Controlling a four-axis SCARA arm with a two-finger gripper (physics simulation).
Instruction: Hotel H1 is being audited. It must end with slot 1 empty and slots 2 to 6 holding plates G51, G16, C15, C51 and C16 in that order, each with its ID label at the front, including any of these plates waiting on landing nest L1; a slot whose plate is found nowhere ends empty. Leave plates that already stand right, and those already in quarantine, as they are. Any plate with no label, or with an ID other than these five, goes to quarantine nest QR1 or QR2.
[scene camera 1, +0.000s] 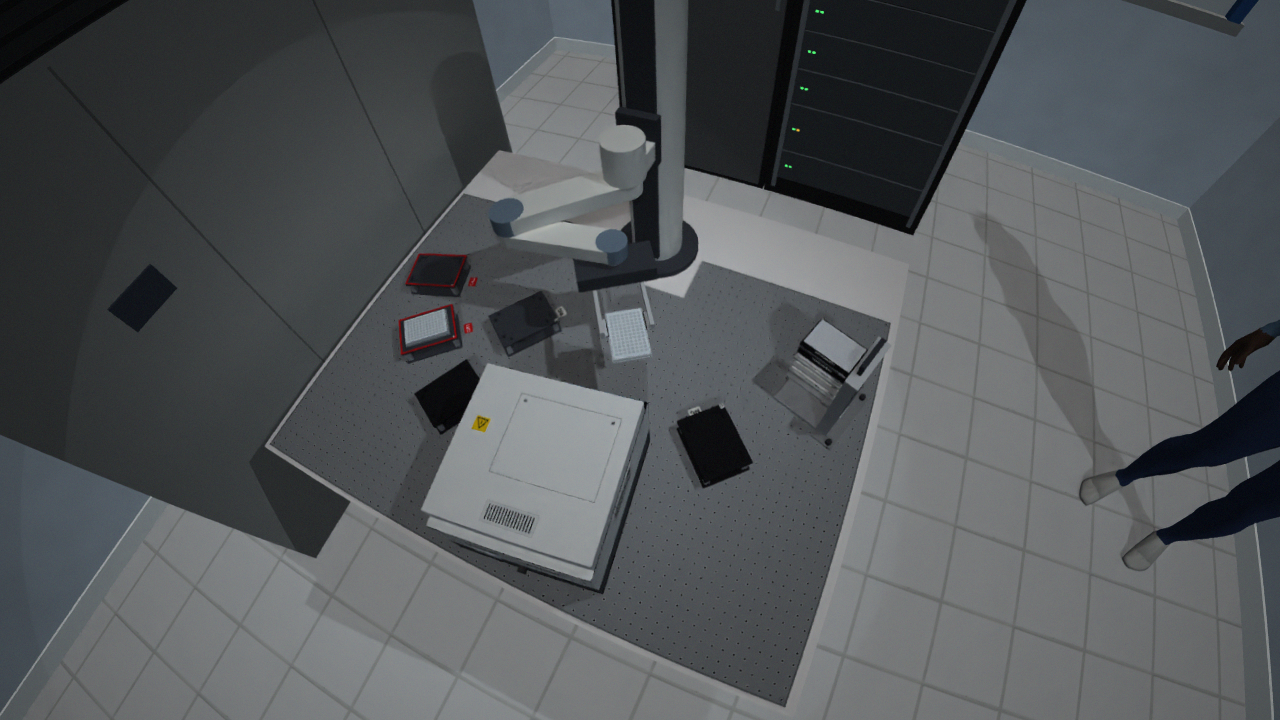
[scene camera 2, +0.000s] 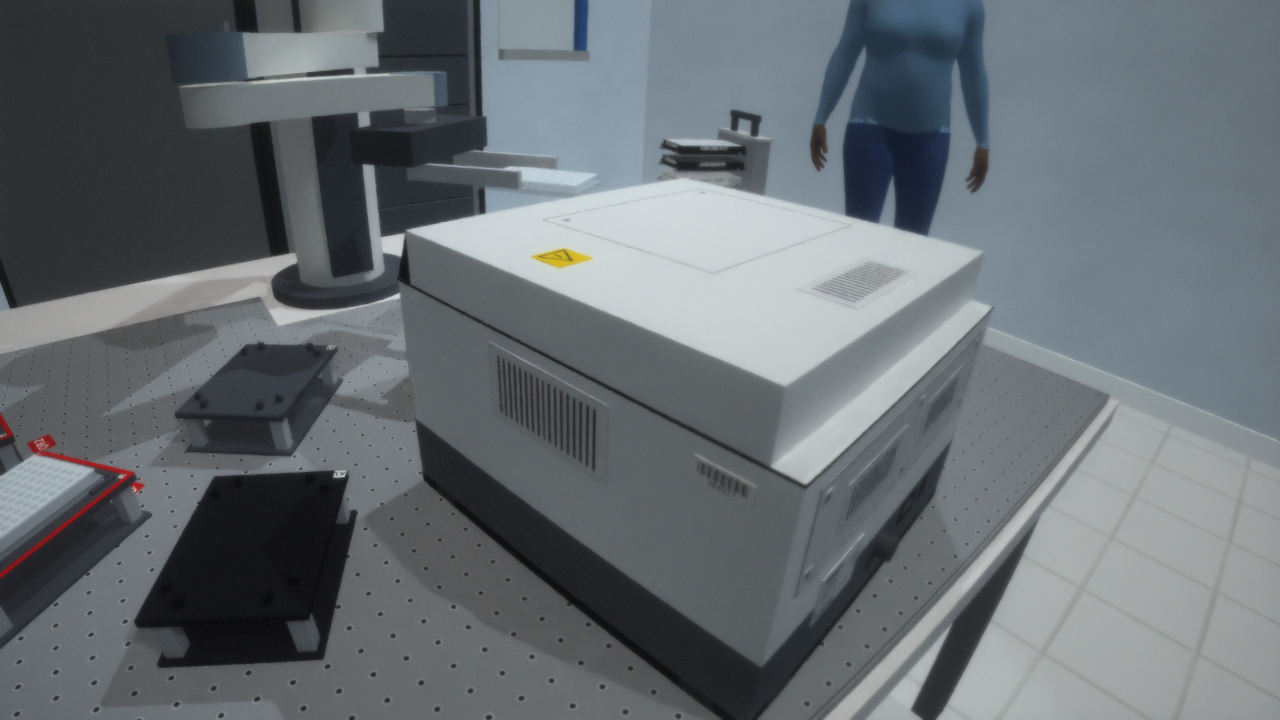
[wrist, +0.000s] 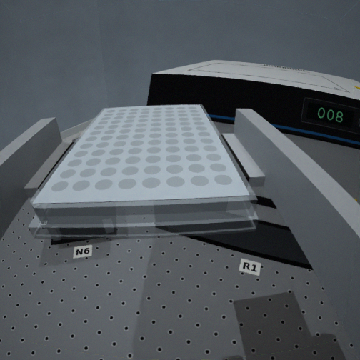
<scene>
gripper: scene camera 1; scene camera 2 539, 171; wrist
same spot on gripper: (wrist: 311, 202) = (scene camera 1: 598, 305)
</scene>
